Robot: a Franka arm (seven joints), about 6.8 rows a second.
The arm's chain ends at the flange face. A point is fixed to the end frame.
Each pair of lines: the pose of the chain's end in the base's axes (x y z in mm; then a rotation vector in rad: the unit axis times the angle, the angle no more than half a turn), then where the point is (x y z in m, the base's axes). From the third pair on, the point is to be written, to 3 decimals.
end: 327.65, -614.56, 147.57, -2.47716, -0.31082, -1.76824
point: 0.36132 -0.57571 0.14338
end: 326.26, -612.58, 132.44, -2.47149, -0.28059, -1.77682
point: 0.36051 -0.57417 0.12898
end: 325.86, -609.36, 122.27, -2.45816, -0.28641, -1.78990
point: 0.360 -0.571 0.119
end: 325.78, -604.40, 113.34, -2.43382, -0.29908, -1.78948
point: 0.359 -0.565 0.111
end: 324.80, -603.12, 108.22, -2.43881, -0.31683, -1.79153
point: 0.358 -0.564 0.105
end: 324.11, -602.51, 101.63, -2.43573, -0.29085, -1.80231
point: 0.358 -0.564 0.099
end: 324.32, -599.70, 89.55, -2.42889, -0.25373, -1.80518
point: 0.359 -0.561 0.088
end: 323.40, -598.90, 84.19, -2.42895, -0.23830, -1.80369
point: 0.358 -0.561 0.083
